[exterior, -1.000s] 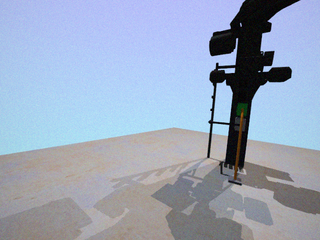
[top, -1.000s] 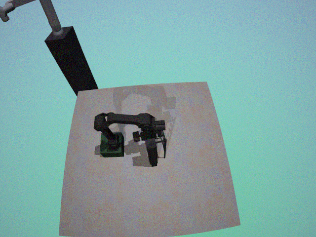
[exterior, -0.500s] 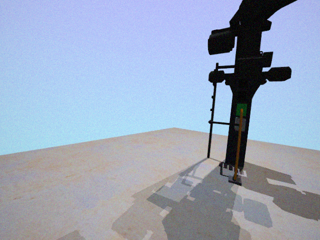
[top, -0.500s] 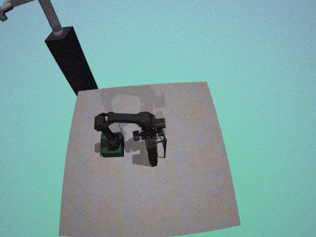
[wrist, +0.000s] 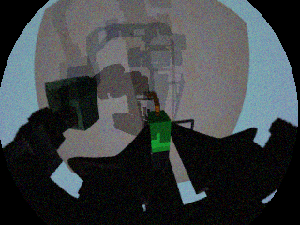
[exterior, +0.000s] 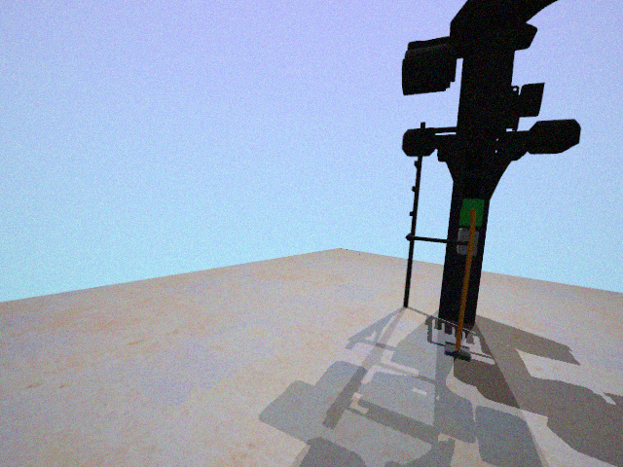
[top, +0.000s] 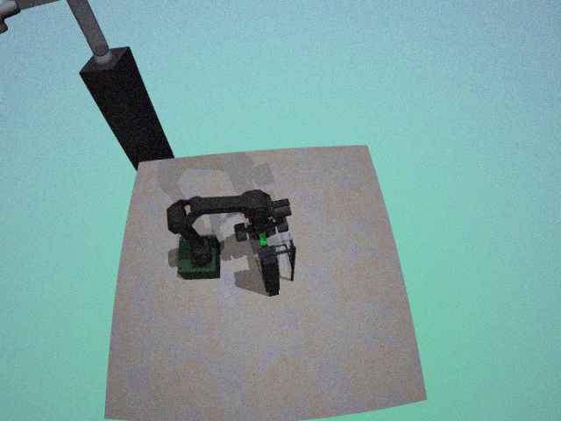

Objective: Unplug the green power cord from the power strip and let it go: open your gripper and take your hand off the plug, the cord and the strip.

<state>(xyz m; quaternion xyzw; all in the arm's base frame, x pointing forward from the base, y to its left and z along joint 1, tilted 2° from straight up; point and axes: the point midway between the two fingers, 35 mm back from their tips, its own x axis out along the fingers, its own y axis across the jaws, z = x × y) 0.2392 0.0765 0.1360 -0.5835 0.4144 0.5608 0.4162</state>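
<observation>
The plug is 10 mm ahead of my gripper tip and 30 mm to the right of it.
</observation>
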